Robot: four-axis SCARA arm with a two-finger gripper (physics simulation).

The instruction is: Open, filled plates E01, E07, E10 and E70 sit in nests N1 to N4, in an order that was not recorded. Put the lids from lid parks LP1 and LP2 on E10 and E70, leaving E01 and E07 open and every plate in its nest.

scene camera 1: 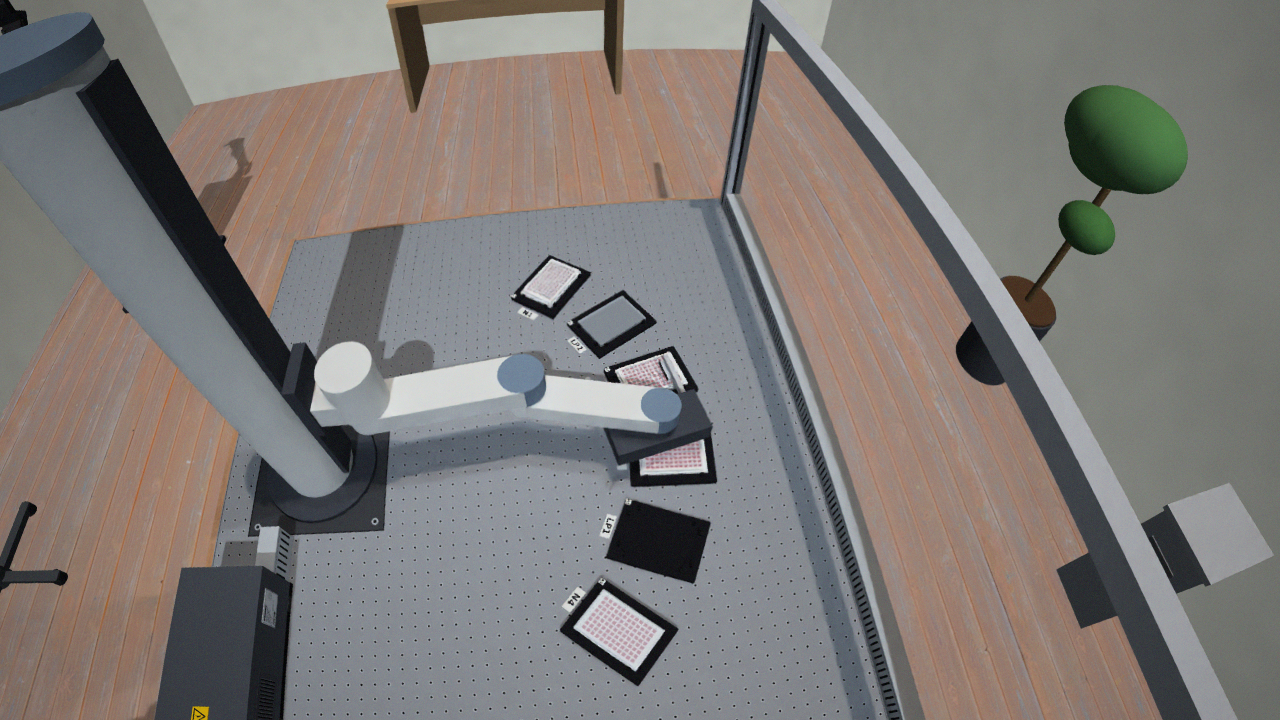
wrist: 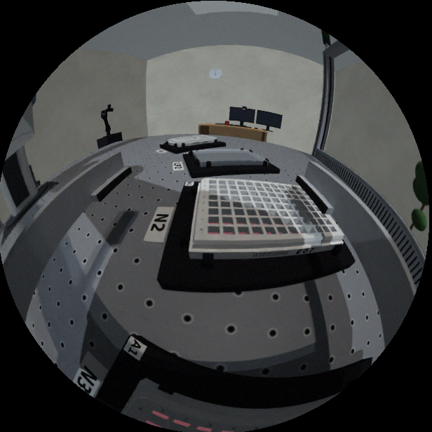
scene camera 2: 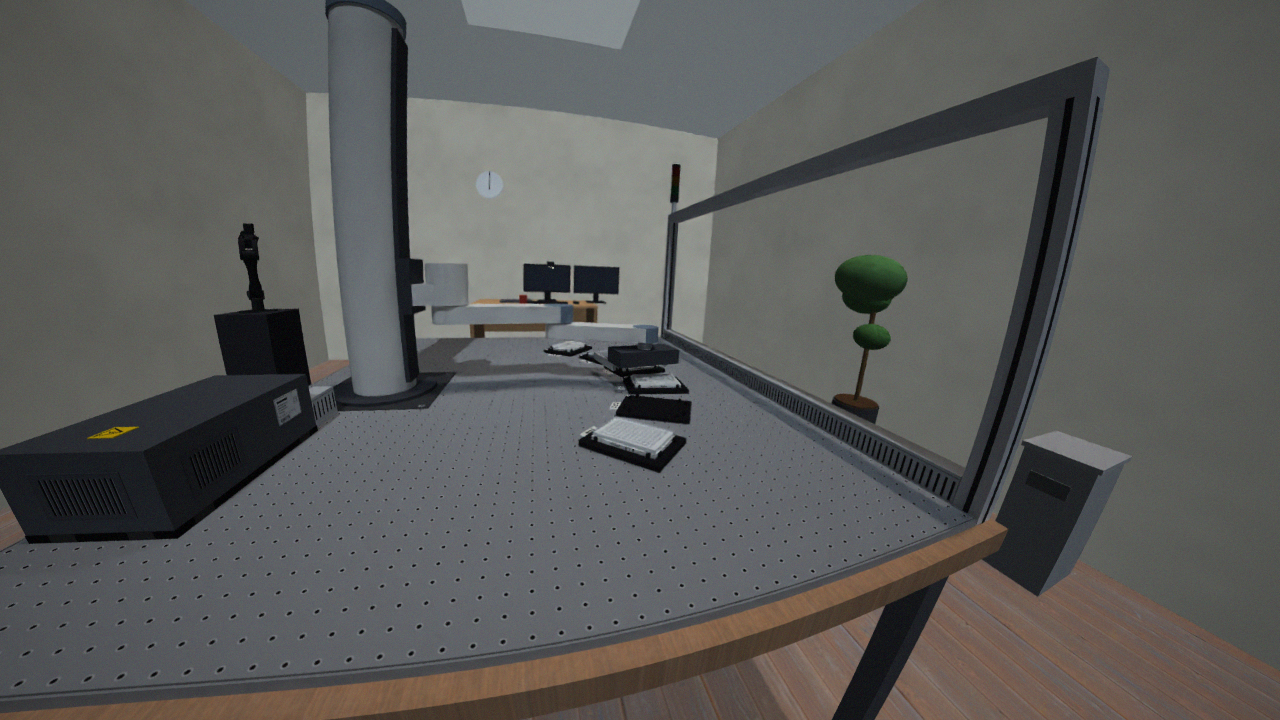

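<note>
My gripper is open and empty, low over the near side of nest N2, its pads wide apart. In N2 sits an open plate labelled E07. Nest N3 holds a plate with pink wells, partly under the gripper body; its label is hidden. Nest N4 holds an open pink-welled plate. Nest N1 holds a paler plate; I cannot tell if it is lidded. Lid park LP2 holds a clear lid. Lid park LP1 is empty.
The arm's column stands at the left of the perforated table. A dark control box sits near its base. A framed screen runs along the right edge, beyond the nests.
</note>
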